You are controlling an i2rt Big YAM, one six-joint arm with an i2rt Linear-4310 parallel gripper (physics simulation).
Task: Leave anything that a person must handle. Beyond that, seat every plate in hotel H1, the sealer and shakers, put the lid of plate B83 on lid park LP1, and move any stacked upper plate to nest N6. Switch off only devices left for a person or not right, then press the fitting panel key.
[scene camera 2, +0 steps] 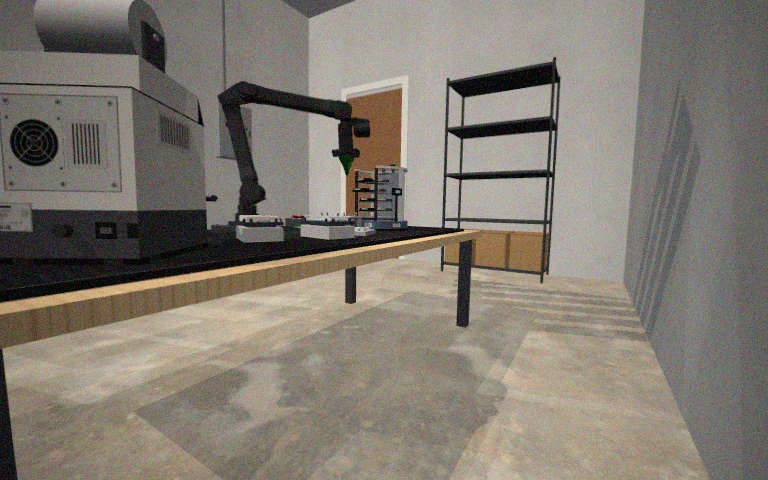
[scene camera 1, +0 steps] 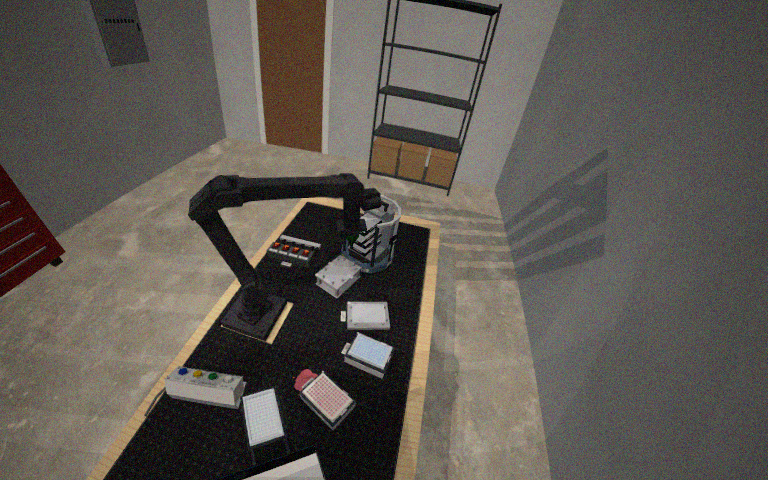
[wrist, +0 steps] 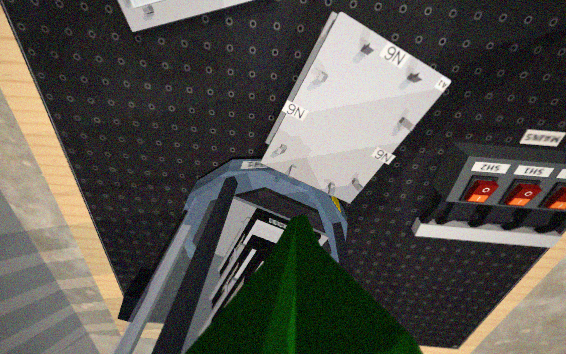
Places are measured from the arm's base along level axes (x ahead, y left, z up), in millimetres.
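Pixels of known places: gripper, fingertip midpoint: (scene camera 2: 346,175) (scene camera 1: 351,246) (wrist: 301,225); arm's base, link origin: (scene camera 1: 255,310).
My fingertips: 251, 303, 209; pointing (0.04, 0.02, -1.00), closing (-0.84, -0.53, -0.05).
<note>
For each thing: its middle in the pictures, then the offset to it from my fingertips, as dx, dy, dz. "*": a spot on its surface instead.
- hotel H1, body centre: (wrist: 250,309) (scene camera 1: 370,232) (scene camera 2: 380,197) -5, +212, -81
- Nest N6, body centre: (wrist: 342,119) (scene camera 2: 339,221) (scene camera 1: 338,274) -52, +5, -189
- white plate, body centre: (scene camera 1: 368,313) +138, -108, -207
- light blue plate, body centre: (scene camera 2: 327,218) (scene camera 1: 370,350) +213, -271, -165
- red-welled plate, body centre: (scene camera 2: 258,218) (scene camera 1: 327,396) +159, -468, -165
- white gridded plate, body centre: (scene camera 1: 262,415) +45, -610, -100
- MAINS strip, surface spot: (scene camera 1: 294,249) * -295, +28, -174
- panel, body centre: (scene camera 1: 205,385) -193, -616, -186
- pink-red patch, surface spot: (scene camera 1: 305,379) * +57, -434, -227
- large grey-white device, surface spot: (scene camera 2: 169,175) * +328, -730, -77
My gripper (scene camera 1: 350,238) (scene camera 2: 346,172) (wrist: 301,225) is shut and empty, its green fingertips pointing down over hotel H1 (scene camera 1: 390,227) (scene camera 2: 386,195) (wrist: 215,181). The hotel has a blue base, dark posts and several levels; the fingers hide part of its inside in the wrist view. Nest N6 (scene camera 1: 338,276) (wrist: 345,107), white with small posts, bears no plate. A white plate (scene camera 1: 368,313), a light blue plate (scene camera 1: 370,350), a red-welled plate (scene camera 1: 327,396) and a white gridded plate (scene camera 1: 263,417) lie along the table. The MAINS strip (scene camera 1: 294,249) has red-orange rocker switches. Plate labels are unreadable.
A panel (scene camera 1: 203,388) with blue, yellow, green and white keys stands at the left edge. A pink-red patch (scene camera 1: 305,379) lies beside the red-welled plate. A large grey-white device (scene camera 2: 169,175) stands at the near end. A shelf rack (scene camera 2: 552,169) stands beyond the table.
</note>
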